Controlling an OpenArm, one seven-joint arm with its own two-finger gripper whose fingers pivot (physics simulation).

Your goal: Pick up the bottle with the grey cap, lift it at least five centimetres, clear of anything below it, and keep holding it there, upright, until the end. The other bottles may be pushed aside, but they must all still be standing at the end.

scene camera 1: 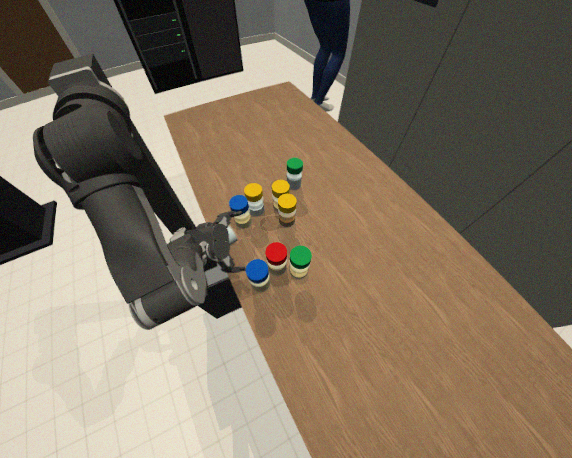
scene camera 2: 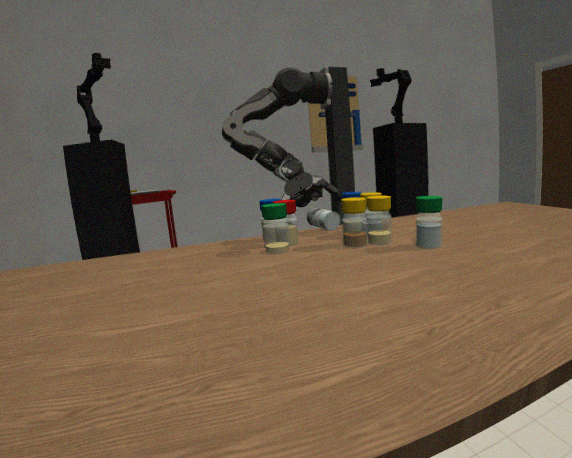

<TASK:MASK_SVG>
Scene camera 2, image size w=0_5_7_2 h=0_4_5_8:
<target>my gripper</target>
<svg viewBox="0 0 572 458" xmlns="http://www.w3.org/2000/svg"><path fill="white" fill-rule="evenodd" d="M281 199L295 200L297 207L305 207L311 200L316 201L319 197L323 196L322 188L333 194L337 201L341 201L342 197L338 190L322 177L312 177L310 173L304 172L285 184L285 194L283 194Z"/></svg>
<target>green-capped bottle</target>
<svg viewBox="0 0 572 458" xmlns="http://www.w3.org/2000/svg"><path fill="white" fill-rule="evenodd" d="M262 205L262 217L265 219L263 225L265 253L278 255L289 252L288 223L284 219L287 216L286 204Z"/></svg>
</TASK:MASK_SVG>
